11 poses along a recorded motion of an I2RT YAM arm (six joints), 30 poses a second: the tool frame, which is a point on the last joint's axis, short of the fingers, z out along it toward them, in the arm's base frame.
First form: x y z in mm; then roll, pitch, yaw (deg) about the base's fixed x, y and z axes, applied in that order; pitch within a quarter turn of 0, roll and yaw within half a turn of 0.
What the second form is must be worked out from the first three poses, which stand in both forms.
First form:
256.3 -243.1 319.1 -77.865 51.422 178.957
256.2 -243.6 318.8 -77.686 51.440 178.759
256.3 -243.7 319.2 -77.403 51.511 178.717
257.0 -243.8 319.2 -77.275 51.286 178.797
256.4 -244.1 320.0 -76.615 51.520 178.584
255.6 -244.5 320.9 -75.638 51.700 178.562
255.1 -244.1 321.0 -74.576 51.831 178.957
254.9 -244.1 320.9 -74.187 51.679 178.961
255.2 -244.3 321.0 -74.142 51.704 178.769
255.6 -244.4 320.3 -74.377 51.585 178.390
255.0 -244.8 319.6 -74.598 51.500 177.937
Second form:
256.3 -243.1 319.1 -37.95 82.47 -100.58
256.2 -243.6 318.8 -37.91 82.36 -100.93
256.3 -243.7 319.2 -37.81 82.20 -101.20
257.0 -243.8 319.2 -38.02 82.08 -101.20
256.4 -244.1 320.0 -37.71 81.72 -101.97
255.6 -244.5 320.9 -37.42 81.16 -102.80
255.1 -244.1 321.0 -37.15 80.54 -103.28
254.9 -244.1 320.9 -37.25 80.27 -103.57
255.2 -244.3 321.0 -37.22 80.25 -103.80
255.6 -244.4 320.3 -37.37 80.37 -103.97
255.0 -244.8 319.6 -37.48 80.48 -104.23

